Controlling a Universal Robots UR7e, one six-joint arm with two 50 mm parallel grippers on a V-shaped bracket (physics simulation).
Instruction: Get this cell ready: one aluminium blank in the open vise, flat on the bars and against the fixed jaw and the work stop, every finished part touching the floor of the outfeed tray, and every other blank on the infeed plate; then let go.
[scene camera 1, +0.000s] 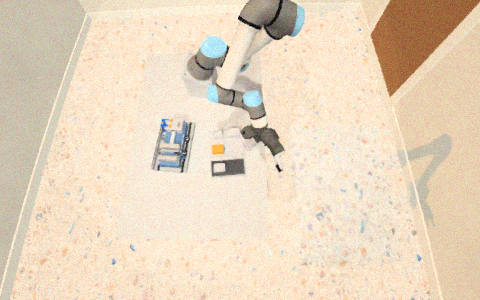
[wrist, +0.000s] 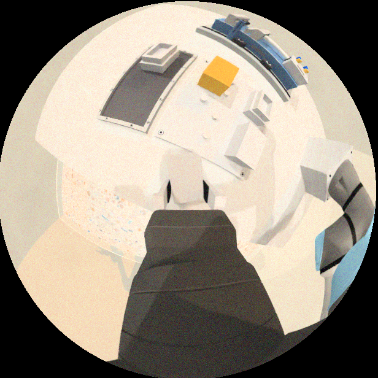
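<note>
I can see an orange block (wrist: 217, 77), and a pale aluminium blank (wrist: 185, 169) is in my view too. There is a pale pocketed part (wrist: 157, 58) here. A pale pocketed part (wrist: 259, 106) is visible to me as well, along with the block and the blank.
</note>
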